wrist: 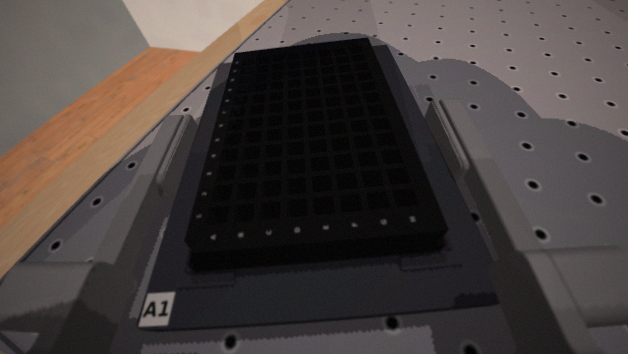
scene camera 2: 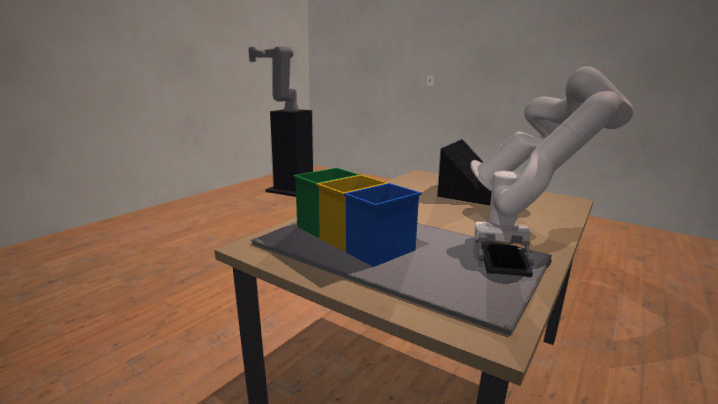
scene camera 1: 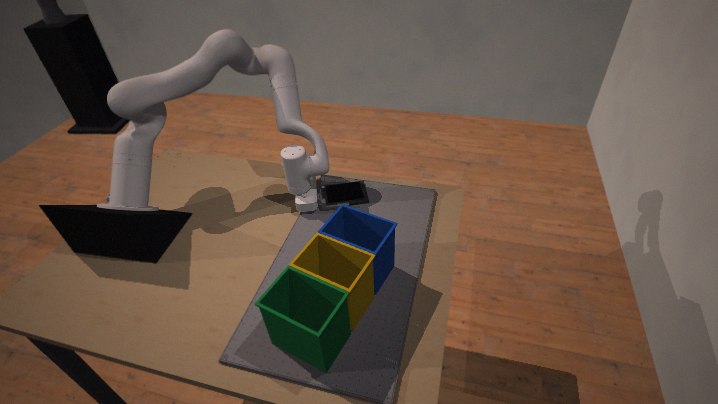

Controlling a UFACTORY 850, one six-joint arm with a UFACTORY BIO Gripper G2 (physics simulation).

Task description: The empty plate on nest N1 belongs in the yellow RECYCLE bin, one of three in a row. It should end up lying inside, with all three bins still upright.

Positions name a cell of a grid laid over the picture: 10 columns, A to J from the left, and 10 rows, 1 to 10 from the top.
Labels:
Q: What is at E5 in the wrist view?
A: A black plate.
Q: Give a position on a yellow bin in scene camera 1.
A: E7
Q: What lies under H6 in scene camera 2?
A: My gripper.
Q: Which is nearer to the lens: the green bin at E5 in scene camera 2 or the blue bin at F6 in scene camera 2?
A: The blue bin.

